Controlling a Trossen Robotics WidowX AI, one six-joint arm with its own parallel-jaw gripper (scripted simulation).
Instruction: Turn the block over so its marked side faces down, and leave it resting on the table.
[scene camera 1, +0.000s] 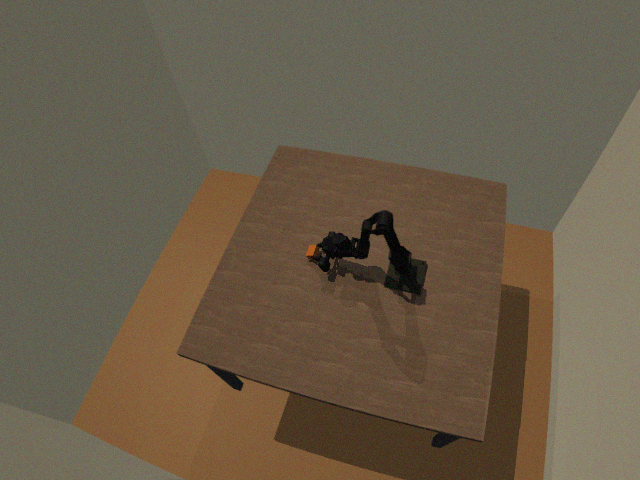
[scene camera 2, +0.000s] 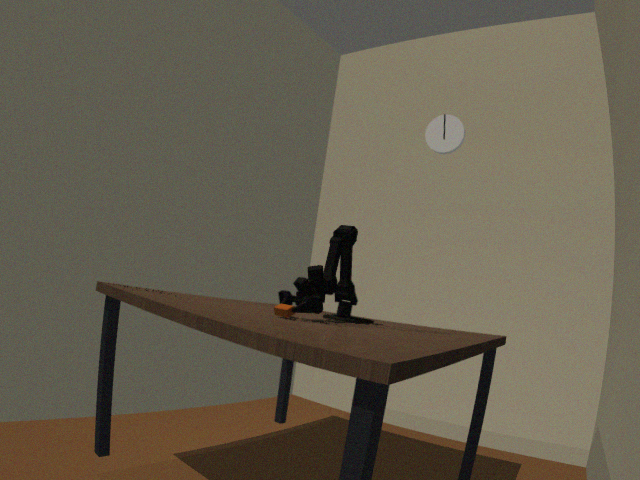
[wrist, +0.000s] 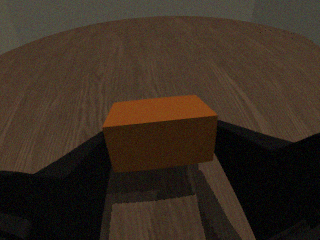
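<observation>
Scene camera 2: my gripper (scene camera 2: 285, 309). Wrist view: my gripper (wrist: 160, 131), holding a block (wrist: 168, 132).
</observation>
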